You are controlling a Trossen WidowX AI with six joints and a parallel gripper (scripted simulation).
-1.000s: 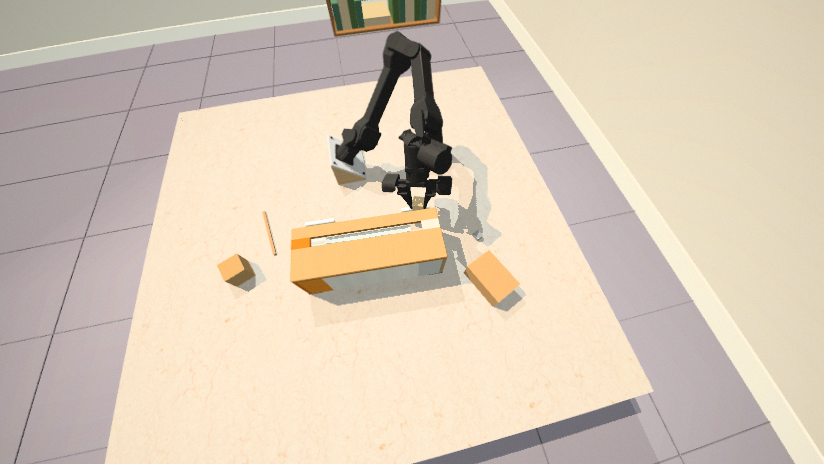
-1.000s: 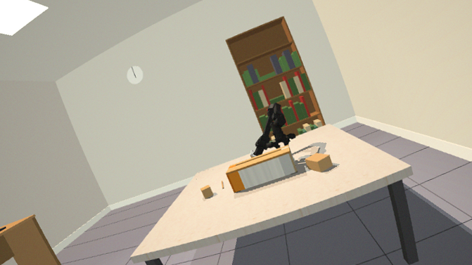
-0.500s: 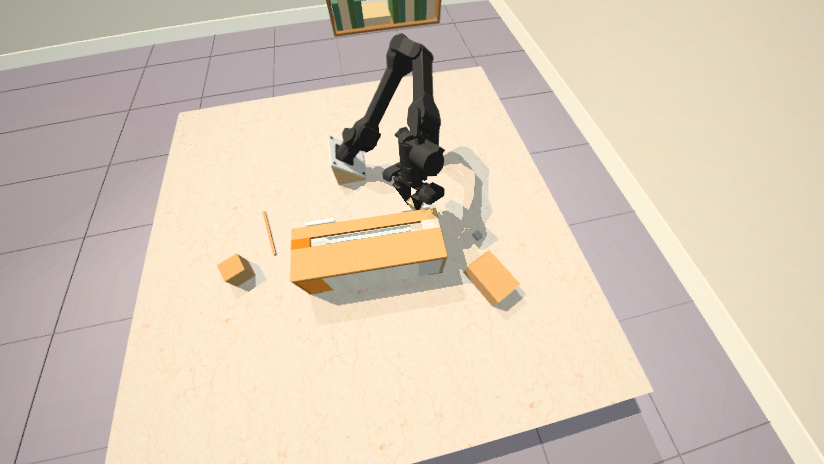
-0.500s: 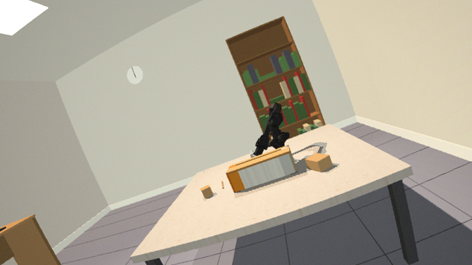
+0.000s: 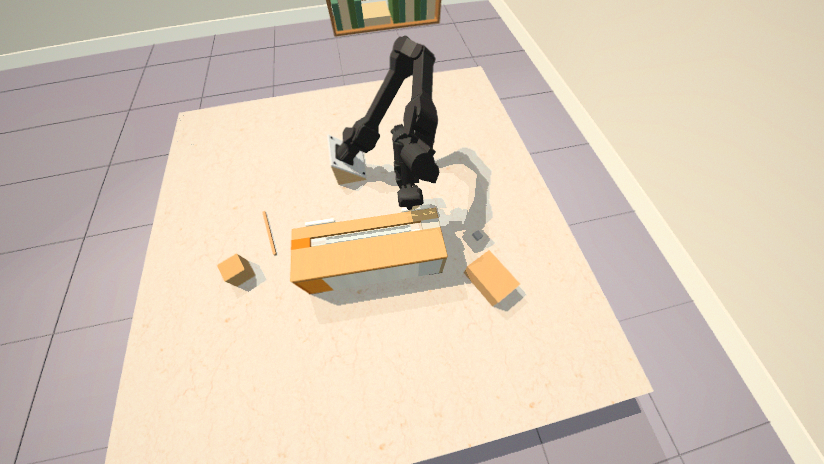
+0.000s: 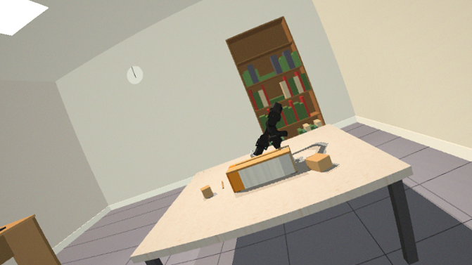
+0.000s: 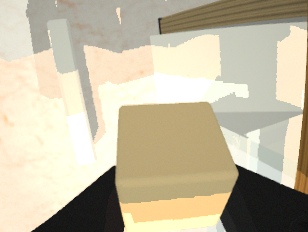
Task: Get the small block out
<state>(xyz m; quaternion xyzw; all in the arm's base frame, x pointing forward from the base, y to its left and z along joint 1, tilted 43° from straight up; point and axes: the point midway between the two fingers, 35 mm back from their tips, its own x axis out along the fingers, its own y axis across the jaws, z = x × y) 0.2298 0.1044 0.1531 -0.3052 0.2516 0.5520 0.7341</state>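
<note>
The clear-fronted box lies 80 mm ahead of my gripper tip, 120 mm to the right of it and 30 mm below it. From my gripper tip the other things lie so: small tan block (10 mm to the left, 10 mm above); then small grey block (90 mm ahead, 200 mm to the left, 80 mm below); then larger tan block (230 mm ahead, 190 mm to the left, 60 mm below).
</note>
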